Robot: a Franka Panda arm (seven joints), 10 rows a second.
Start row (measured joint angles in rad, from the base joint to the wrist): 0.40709 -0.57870 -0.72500 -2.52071 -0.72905 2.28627 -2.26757
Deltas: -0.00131 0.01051 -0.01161 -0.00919 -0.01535 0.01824 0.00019; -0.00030 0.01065 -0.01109 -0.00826 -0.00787 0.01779 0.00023; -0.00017 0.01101 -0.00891 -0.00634 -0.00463 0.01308 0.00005; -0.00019 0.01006 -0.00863 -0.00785 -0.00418 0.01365 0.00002; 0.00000 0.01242 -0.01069 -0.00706 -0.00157 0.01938 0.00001; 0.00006 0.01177 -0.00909 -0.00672 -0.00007 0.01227 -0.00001
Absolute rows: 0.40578 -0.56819 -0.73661 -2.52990 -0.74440 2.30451 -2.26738; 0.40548 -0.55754 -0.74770 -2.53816 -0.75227 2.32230 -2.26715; 0.40531 -0.54653 -0.75661 -2.54450 -0.75690 2.33538 -2.26710; 0.40512 -0.53647 -0.76524 -2.55235 -0.76108 2.34903 -2.26708; 0.40512 -0.52405 -0.77593 -2.55941 -0.76265 2.36841 -2.26707; 0.40518 -0.51228 -0.78502 -2.56613 -0.76272 2.38068 -2.26708
